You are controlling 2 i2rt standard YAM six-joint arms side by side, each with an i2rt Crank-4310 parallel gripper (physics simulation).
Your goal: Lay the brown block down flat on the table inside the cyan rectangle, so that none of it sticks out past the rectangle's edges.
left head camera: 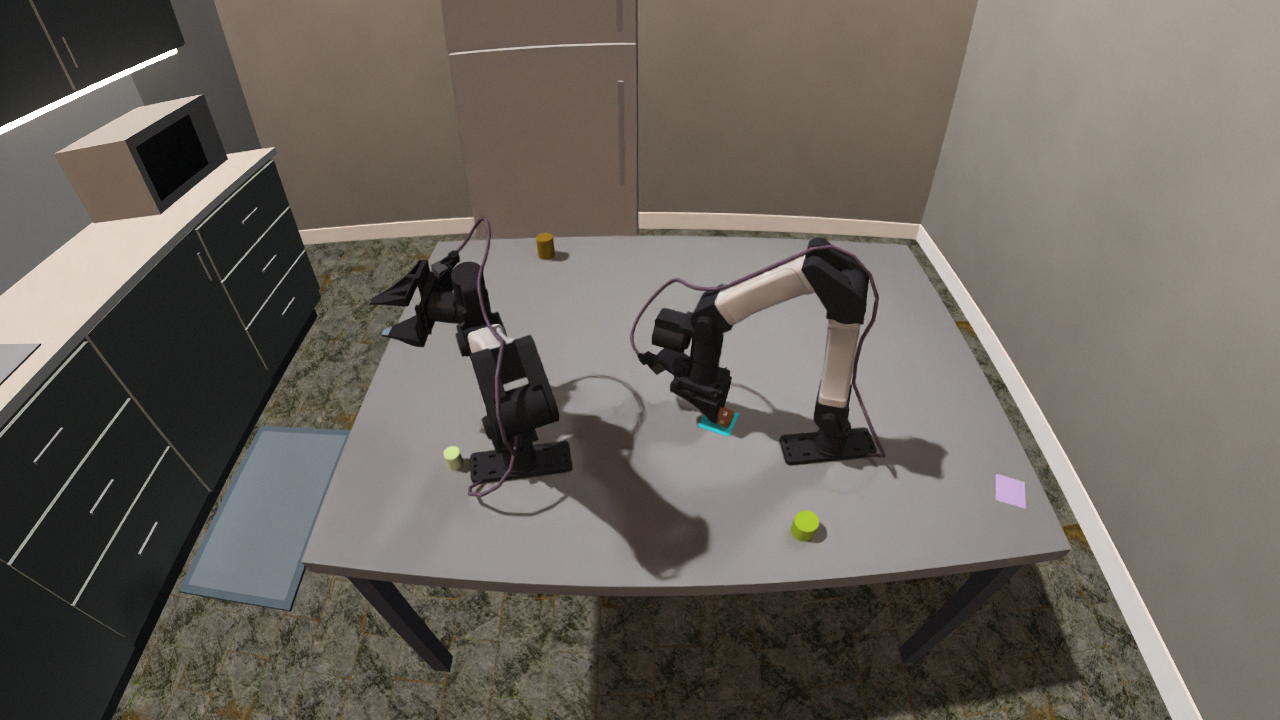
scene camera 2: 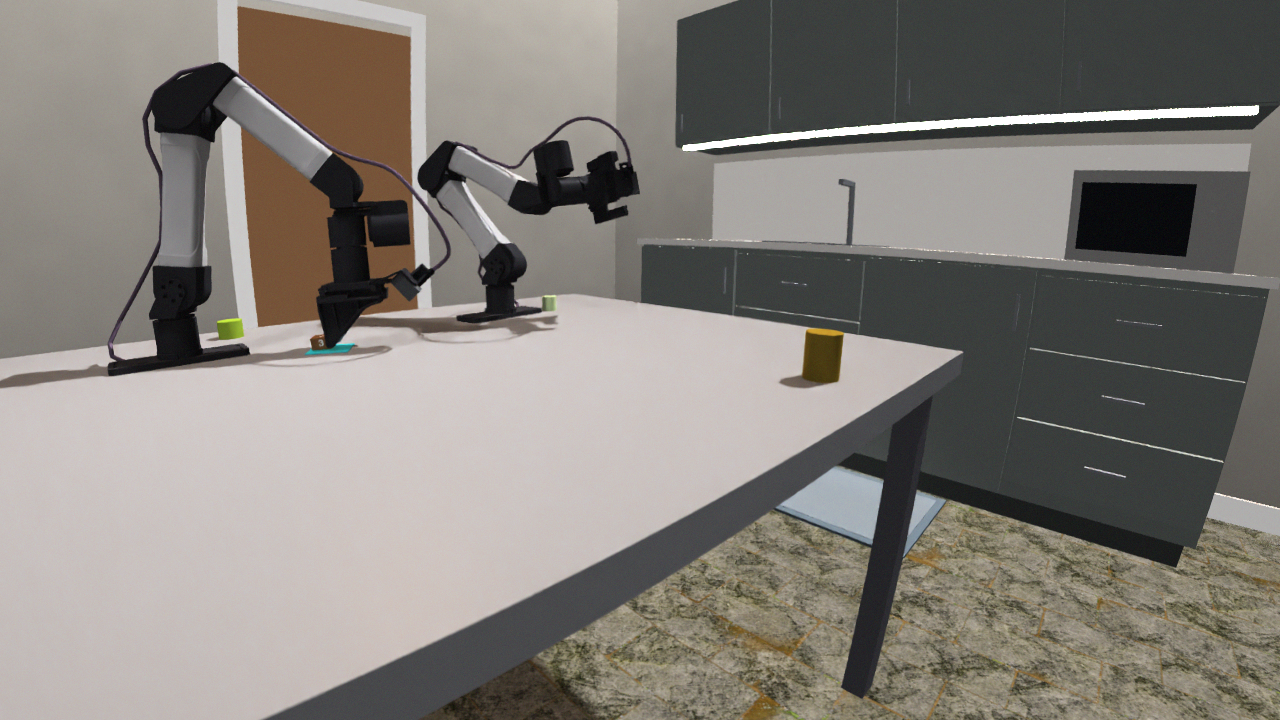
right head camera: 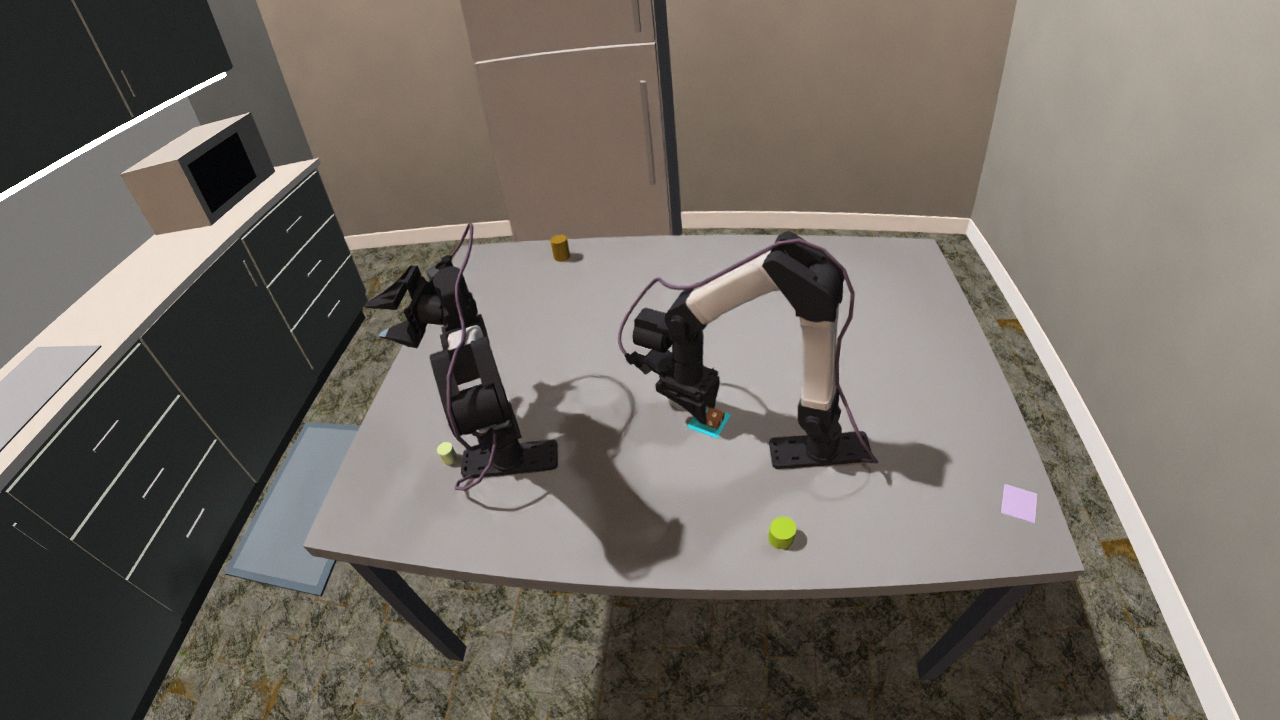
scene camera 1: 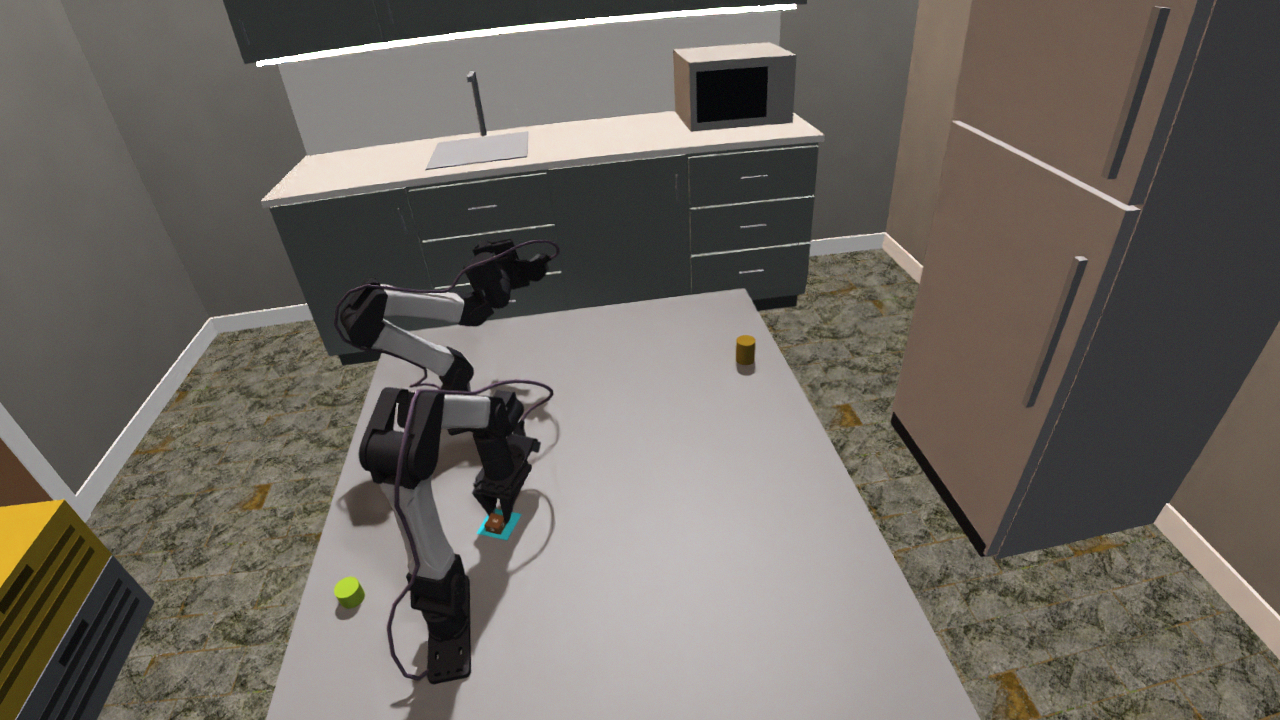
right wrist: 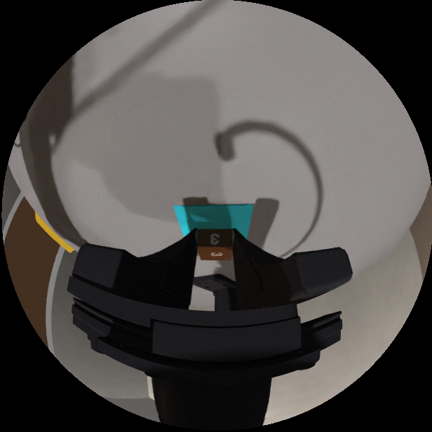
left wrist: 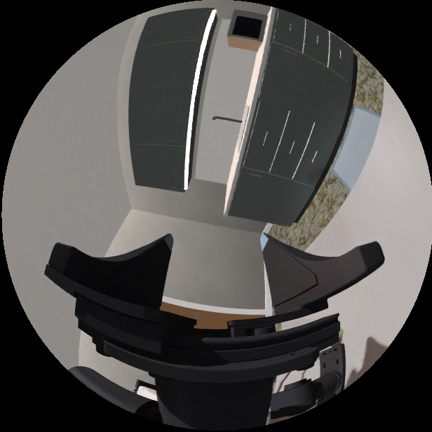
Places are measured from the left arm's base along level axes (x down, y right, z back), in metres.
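Pixels of known places: left gripper, fingertip midpoint: (left head camera: 376, 317) (right head camera: 372, 319); right gripper, fingertip midpoint: (left head camera: 716, 417) (scene camera 2: 333, 345) (right head camera: 706, 418) (scene camera 1: 500, 519); left arm's base, origin of the base link: (left head camera: 520, 463) (scene camera 2: 500, 316) (right head camera: 509, 460); right arm's base, origin of the base link: (left head camera: 828, 447) (scene camera 2: 181, 361) (right head camera: 820, 451) (scene camera 1: 450, 627).
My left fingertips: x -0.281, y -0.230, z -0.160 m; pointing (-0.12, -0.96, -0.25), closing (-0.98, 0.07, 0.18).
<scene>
Ahead of a thing's pixels: the offset from my left fingertips to its top centre. "*": to the spot under its first point.
The brown block {dy +0.648, dx +0.257, dz +0.129 m} (left head camera: 725, 416) (right head camera: 715, 418) (scene camera 1: 494, 522) (scene camera 2: 318, 342) (right wrist: 215, 253) shows a 3 on two faces in the right wrist view. It is very low over the cyan rectangle {* dy +0.633, dx +0.280, dz +0.149 m} (left head camera: 719, 429) (right head camera: 708, 430) (scene camera 1: 501, 534) (scene camera 2: 332, 350) (right wrist: 243, 214), close to one side of it; I cannot tell whether it touches the table or overhangs that edge, which the block and fingers partly hide. My right gripper (right wrist: 214, 230) points down, shut on the brown block. My left gripper (left wrist: 216, 236) (left head camera: 380, 317) (right head camera: 376, 320) is open and empty, raised far from the block at the table's left side.
A lime cylinder {dy +0.718, dx +0.247, dz +0.416 m} (left head camera: 804, 526) (right head camera: 782, 533) (scene camera 1: 349, 592) stands near the table's front edge. A pale green cylinder {dy +0.097, dx +0.247, dz +0.139 m} (left head camera: 452, 458) is beside the left arm's base. An orange-brown cylinder {dy +0.335, dx +0.219, dz -0.572 m} (left head camera: 546, 246) (scene camera 1: 744, 350) (scene camera 2: 822, 355) stands at the far edge. A lilac square {* dy +1.199, dx +0.279, dz +0.458 m} (left head camera: 1010, 490) lies at the right.
</scene>
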